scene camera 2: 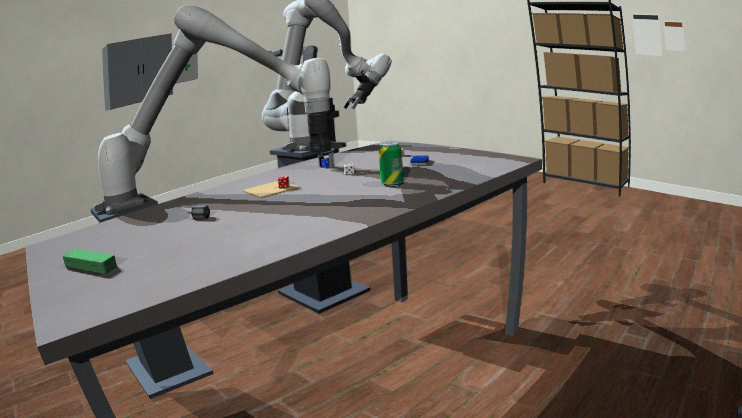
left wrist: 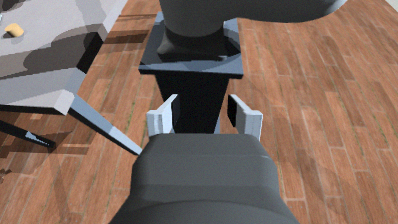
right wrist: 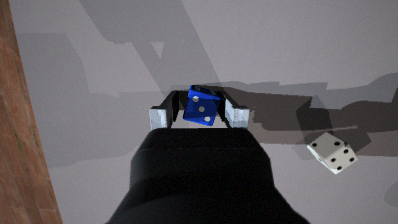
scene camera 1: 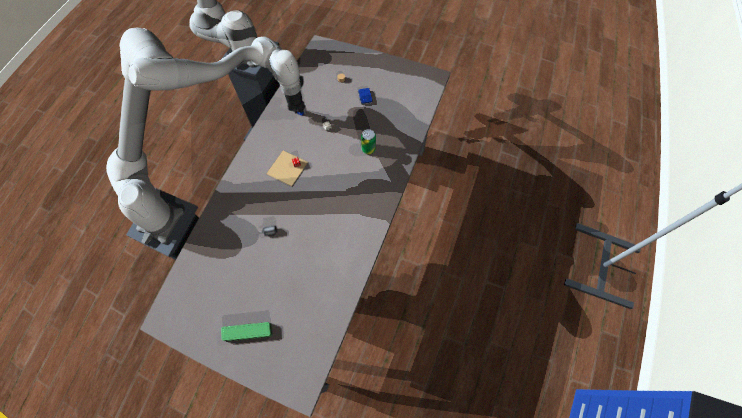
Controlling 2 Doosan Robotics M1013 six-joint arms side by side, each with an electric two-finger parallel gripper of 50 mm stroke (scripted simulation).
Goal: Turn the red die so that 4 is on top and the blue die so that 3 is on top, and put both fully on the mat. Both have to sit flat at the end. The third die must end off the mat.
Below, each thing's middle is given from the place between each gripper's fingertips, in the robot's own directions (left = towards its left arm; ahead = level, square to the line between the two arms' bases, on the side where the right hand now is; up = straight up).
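The blue die [right wrist: 202,104] is right at my right hand [scene camera 2: 326,166]. I see the tan mat [scene camera 1: 283,169] as well, 20 mm below my right hand, 50 mm ahead of it and 320 mm to the right of it, while the white die [right wrist: 336,154] is 160 mm ahead of that same hand and 60 mm to the right of it. Going by its middle, the white die is nearer to my right hand than to my left hand.
From my left hand, the blue die is 14 cm below, 45 cm ahead and 66 cm to the right. The white die is also 14 cm below my left hand, but 60 cm ahead of it and 72 cm to the right of it. As for the tan mat, I find it 16 cm below my left hand, 49 cm ahead of it and 98 cm to the right of it.
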